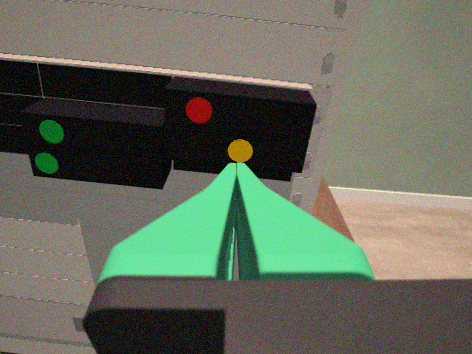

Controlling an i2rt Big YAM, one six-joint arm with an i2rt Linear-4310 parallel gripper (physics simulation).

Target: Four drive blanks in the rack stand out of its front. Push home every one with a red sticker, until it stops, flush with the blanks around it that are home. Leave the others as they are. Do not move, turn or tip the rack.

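Note:
A black drive blank with a red sticker and a yellow sticker stands out of the rack at the right end of the row. Left of it a second black blank stands out, with two green stickers on its face. The rack is grey. My gripper is shut and empty; its green fingertips show just below the yellow sticker, over the lower part of the right blank. Whether they touch it I cannot tell.
Dark blanks lie farther back at the far left of the row. The rack's right side rail has slots. Beyond it are a green wall, a white skirting strip, a brown wedge-shaped piece and the pale brown floor.

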